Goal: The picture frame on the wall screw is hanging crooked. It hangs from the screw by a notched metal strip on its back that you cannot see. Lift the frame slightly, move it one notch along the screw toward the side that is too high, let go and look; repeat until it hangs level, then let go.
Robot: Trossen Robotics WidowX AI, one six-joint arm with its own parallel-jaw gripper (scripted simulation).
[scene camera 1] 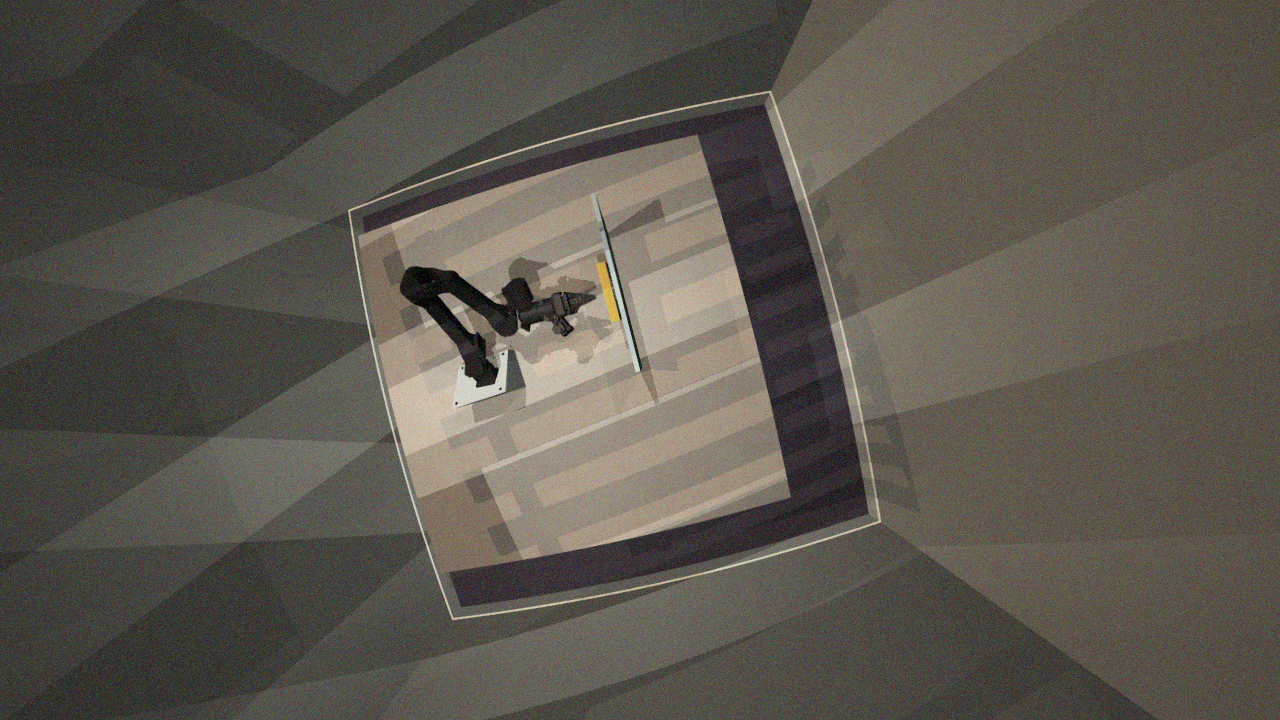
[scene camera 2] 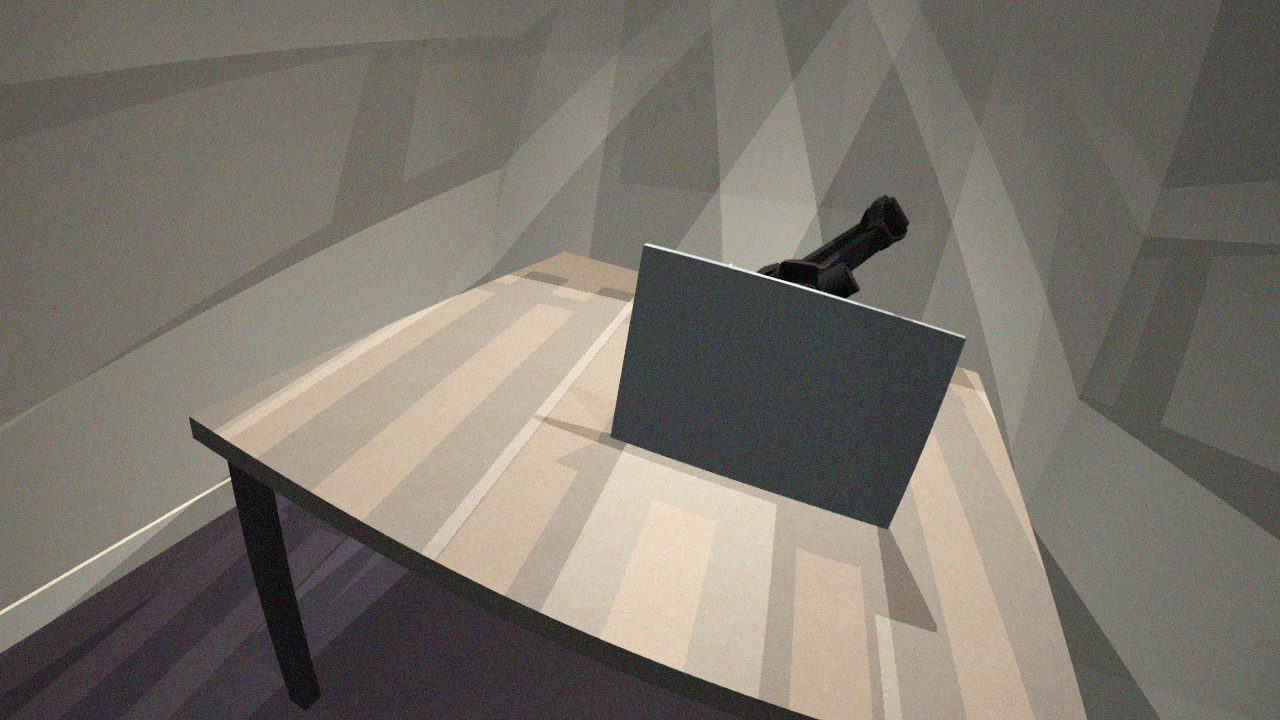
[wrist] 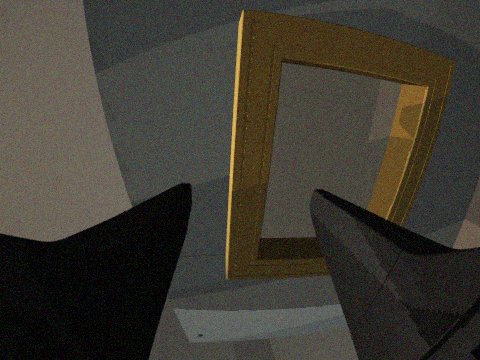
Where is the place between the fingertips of my gripper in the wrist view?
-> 252, 196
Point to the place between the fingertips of my gripper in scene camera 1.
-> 595, 296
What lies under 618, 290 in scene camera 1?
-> A grey wall panel.
